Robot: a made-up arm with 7 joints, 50 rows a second.
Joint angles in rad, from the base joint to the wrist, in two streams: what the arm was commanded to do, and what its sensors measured. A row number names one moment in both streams.
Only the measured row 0 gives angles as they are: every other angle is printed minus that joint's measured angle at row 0.
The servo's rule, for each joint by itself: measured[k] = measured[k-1] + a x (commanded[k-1-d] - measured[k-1]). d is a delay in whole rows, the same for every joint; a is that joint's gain. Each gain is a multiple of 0.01, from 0.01 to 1. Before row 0 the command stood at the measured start. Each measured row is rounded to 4 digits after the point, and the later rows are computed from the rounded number. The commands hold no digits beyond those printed.
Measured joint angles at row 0:
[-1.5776 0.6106 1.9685 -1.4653 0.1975 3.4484 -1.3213]
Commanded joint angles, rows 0 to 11:
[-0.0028 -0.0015 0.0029 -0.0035 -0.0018 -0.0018 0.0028]
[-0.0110 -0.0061 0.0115 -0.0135 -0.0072 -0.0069 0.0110]
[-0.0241 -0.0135 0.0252 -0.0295 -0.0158 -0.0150 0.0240]
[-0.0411 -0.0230 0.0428 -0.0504 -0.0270 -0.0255 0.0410]
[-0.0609 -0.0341 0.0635 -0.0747 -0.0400 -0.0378 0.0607]
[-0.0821 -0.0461 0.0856 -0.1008 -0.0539 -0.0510 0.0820]
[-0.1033 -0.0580 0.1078 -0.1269 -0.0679 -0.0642 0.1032]
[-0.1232 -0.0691 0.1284 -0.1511 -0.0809 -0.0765 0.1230]
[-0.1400 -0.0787 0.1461 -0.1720 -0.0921 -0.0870 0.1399]
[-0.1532 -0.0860 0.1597 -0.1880 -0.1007 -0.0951 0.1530]
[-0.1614 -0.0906 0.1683 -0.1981 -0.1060 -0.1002 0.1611]
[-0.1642 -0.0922 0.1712 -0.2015 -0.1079 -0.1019 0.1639]
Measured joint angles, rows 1 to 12:
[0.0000 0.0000 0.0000 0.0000 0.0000 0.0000 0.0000]
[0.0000 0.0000 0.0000 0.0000 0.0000 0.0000 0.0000]
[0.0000 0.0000 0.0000 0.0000 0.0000 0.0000 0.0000]
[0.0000 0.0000 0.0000 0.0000 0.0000 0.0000 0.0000]
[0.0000 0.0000 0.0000 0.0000 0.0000 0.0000 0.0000]
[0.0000 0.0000 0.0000 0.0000 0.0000 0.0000 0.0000]
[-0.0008 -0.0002 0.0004 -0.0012 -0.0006 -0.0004 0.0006]
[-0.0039 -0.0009 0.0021 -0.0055 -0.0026 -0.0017 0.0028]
[-0.0100 -0.0024 0.0056 -0.0139 -0.0067 -0.0044 0.0073]
[-0.0193 -0.0049 0.0112 -0.0267 -0.0130 -0.0086 0.0144]
[-0.0318 -0.0084 0.0190 -0.0435 -0.0214 -0.0144 0.0241]
[-0.0469 -0.0129 0.0290 -0.0636 -0.0315 -0.0217 0.0363]
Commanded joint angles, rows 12 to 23:
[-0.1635 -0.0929 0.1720 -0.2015 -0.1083 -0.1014 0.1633]
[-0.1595 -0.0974 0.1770 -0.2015 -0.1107 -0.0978 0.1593]
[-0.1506 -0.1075 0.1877 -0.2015 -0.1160 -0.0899 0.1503]
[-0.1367 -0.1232 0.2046 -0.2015 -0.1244 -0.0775 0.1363]
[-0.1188 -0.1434 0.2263 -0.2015 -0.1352 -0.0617 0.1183]
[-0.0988 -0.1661 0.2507 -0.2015 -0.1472 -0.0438 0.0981]
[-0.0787 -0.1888 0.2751 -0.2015 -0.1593 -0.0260 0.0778]
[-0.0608 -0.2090 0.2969 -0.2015 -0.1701 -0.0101 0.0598]
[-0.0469 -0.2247 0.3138 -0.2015 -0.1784 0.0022 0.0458]
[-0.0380 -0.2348 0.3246 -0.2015 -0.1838 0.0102 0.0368]
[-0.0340 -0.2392 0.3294 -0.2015 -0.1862 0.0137 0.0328]
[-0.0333 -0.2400 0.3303 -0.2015 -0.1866 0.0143 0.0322]
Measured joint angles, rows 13 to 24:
[-0.0638 -0.0183 0.0408 -0.0858 -0.0428 -0.0302 0.0503]
[-0.0816 -0.0244 0.0539 -0.1087 -0.0546 -0.0395 0.0656]
[-0.0991 -0.0309 0.0677 -0.1309 -0.0662 -0.0490 0.0812]
[-0.1153 -0.0375 0.0815 -0.1509 -0.0769 -0.0582 0.0963]
[-0.1291 -0.0439 0.0945 -0.1674 -0.0859 -0.0666 0.1099]
[-0.1396 -0.0497 0.1060 -0.1793 -0.0927 -0.0737 0.1212]
[-0.1468 -0.0549 0.1159 -0.1871 -0.0975 -0.0792 0.1300]
[-0.1506 -0.0600 0.1251 -0.1921 -0.1016 -0.0829 0.1362]
[-0.1506 -0.0657 0.1345 -0.1954 -0.1061 -0.0843 0.1392]
[-0.1464 -0.0726 0.1450 -0.1975 -0.1118 -0.0829 0.1386]
[-0.1381 -0.0811 0.1572 -0.1989 -0.1191 -0.0787 0.1343]
[-0.1263 -0.0913 0.1712 -0.1998 -0.1278 -0.0717 0.1267]

